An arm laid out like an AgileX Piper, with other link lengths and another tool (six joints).
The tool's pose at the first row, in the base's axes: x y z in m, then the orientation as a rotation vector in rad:
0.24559 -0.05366 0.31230 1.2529 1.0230 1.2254
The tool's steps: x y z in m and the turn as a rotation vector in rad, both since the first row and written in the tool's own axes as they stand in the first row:
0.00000 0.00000 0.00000 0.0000 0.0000 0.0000
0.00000 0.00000 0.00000 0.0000 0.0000 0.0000
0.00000 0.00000 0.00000 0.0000 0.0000 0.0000
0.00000 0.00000 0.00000 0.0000 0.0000 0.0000
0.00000 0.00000 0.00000 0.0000 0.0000 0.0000
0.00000 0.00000 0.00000 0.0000 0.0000 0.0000
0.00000 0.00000 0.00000 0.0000 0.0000 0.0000
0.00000 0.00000 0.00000 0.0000 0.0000 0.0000
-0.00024 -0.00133 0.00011 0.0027 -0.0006 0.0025
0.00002 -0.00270 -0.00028 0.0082 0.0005 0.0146
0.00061 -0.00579 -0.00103 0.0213 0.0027 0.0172
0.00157 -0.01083 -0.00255 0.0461 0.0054 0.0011
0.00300 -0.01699 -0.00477 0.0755 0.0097 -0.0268
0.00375 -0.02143 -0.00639 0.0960 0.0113 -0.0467
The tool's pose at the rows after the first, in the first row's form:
0.24559 -0.05366 0.31230 1.2529 1.0230 1.2254
0.24559 -0.05366 0.31230 1.2529 1.0230 1.2254
0.24559 -0.05366 0.31230 1.2529 1.0230 1.2254
0.24559 -0.05366 0.31230 1.2529 1.0230 1.2254
0.24559 -0.05366 0.31230 1.2529 1.0230 1.2254
0.24559 -0.05366 0.31230 1.2529 1.0230 1.2254
0.24559 -0.05366 0.31230 1.2529 1.0230 1.2254
0.24559 -0.05366 0.31230 1.2529 1.0230 1.2254
0.24580 -0.05381 0.31097 1.2569 1.0232 1.2259
0.24556 -0.05340 0.30960 1.2685 1.0218 1.2339
0.24517 -0.05250 0.30652 1.2792 1.0316 1.2325
0.24424 -0.05099 0.30147 1.2864 1.0599 1.2127
0.24276 -0.04885 0.29529 1.2884 1.0986 1.1828
0.24165 -0.04759 0.29081 1.2899 1.1246 1.1603

